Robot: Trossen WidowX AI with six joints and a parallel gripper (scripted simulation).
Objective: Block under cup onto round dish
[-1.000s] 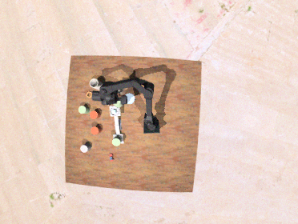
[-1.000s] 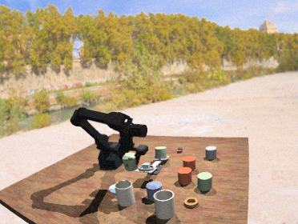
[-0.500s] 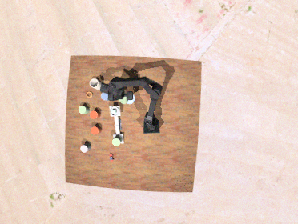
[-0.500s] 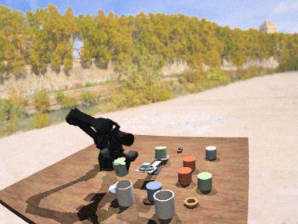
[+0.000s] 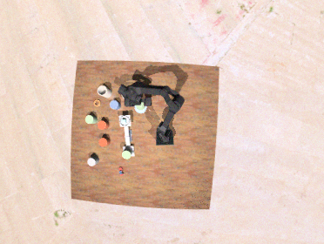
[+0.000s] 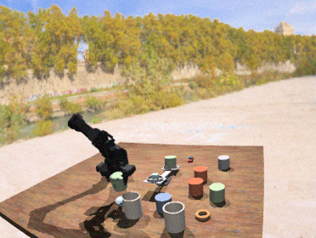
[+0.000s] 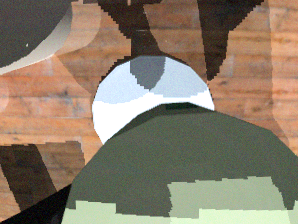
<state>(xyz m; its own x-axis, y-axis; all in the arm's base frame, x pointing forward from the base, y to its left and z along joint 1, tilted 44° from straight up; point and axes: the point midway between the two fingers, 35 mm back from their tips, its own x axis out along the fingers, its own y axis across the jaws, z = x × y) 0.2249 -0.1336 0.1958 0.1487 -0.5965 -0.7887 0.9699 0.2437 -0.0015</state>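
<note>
My gripper tip is 110 mm short of the grey-green block, 150 mm to the right of it and 10 mm above it. From my gripper tip the other things lie so: round white dish: 10 mm ahead, 10 mm to the left, 90 mm below; then blue cylinder: 200 mm ahead, 30 mm to the left, 60 mm below; then balance: 80 mm ahead, 270 mm to the left, 60 mm below.
</note>
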